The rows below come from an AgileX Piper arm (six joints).
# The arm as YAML. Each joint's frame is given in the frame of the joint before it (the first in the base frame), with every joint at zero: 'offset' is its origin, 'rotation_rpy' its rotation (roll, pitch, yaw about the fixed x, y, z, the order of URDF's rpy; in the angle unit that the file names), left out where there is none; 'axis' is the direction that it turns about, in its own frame. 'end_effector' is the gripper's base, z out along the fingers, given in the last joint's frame.
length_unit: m
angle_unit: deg
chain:
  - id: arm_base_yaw
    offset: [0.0, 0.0, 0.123]
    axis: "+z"
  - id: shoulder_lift
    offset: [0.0, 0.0, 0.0]
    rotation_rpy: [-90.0, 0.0, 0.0]
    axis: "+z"
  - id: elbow
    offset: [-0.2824, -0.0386, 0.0]
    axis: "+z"
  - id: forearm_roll
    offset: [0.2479, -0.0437, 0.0]
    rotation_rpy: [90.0, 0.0, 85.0]
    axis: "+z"
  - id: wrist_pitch
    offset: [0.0, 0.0, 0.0]
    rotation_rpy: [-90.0, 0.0, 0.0]
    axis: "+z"
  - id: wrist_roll
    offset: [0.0, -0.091, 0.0]
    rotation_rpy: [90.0, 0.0, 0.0]
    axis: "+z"
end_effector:
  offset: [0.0, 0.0, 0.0]
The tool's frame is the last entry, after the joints.
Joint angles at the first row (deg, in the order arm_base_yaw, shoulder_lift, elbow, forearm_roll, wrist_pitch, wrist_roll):
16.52 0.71 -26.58 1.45 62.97 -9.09
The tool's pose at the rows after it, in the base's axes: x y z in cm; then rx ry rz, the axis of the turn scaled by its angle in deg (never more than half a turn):
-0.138 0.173 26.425 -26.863 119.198 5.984
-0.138 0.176 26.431 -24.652 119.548 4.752
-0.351 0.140 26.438 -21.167 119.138 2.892
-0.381 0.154 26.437 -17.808 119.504 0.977
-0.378 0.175 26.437 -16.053 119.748 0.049
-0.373 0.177 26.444 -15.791 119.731 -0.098
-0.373 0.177 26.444 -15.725 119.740 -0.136
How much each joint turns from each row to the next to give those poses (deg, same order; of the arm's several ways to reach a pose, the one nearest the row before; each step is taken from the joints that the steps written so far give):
-0.26 0.00 0.00 0.00 0.00 0.00
-2.10 -0.04 0.00 0.00 -0.04 0.00
-3.17 -0.95 0.00 0.00 -0.07 0.00
-3.20 -0.15 0.00 0.00 -0.01 0.00
-1.68 -0.01 0.00 0.07 0.00 0.00
-0.25 0.00 0.00 0.00 -0.05 0.00
-0.06 0.00 0.00 -0.01 0.00 0.00

